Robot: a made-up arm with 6 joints.
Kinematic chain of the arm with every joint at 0, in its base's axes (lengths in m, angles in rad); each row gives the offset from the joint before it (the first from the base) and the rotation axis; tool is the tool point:
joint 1: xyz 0 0 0.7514 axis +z
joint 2: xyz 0.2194 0 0 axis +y
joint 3: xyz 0 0 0.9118 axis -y
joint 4: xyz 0 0 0.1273 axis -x
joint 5: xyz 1.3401 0 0 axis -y
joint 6: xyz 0.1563 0 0 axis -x
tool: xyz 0 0 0
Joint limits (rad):
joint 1: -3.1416..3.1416
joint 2: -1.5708..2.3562
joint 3: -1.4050..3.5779
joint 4: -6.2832..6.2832
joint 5: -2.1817..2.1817
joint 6: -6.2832..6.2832
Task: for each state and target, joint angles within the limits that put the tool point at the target. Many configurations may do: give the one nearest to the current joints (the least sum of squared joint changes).
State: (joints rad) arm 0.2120 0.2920 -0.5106 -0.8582 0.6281 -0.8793
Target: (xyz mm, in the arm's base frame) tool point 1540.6 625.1 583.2
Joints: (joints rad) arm 0.4256 0.4023 -0.4721 -0.8479 0.6060 -0.8793
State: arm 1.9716 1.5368 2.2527 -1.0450 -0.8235 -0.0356
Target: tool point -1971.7 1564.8 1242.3
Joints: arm 2.4381 1.5612 1.8421 -1.0438 -0.6548 -0.0356
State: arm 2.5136 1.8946 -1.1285 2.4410 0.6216 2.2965
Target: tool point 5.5 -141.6 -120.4
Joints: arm 2.2590 1.6981 -0.9322 2.2770 0.8047 2.2965
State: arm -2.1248 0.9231 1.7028 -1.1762 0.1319 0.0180
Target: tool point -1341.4 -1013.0 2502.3
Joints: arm -2.4760 1.1229 2.1592 -1.1737 0.2210 0.0180
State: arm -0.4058 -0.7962 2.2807 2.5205 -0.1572 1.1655
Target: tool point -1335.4 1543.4 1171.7
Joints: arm -0.8628 -0.9865 2.1153 2.5234 -0.1183 1.1655
